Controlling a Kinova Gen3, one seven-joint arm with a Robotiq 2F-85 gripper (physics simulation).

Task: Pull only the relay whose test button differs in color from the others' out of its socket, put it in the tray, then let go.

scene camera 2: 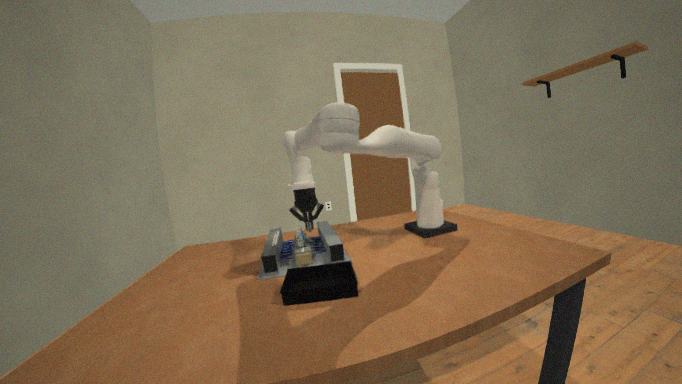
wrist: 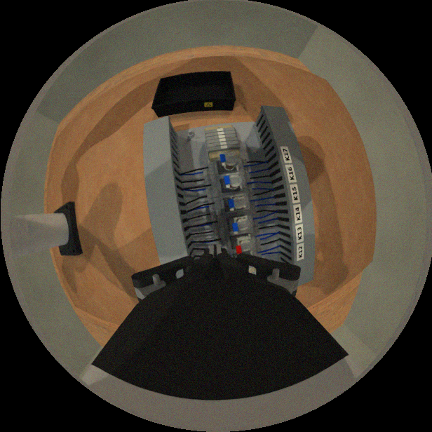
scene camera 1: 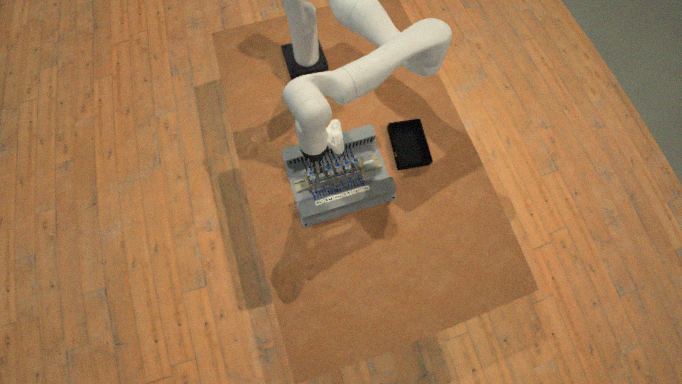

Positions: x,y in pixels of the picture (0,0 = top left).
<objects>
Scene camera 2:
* my gripper: 310,231
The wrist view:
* my gripper: 215,251
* grey panel: 193,153
</objects>
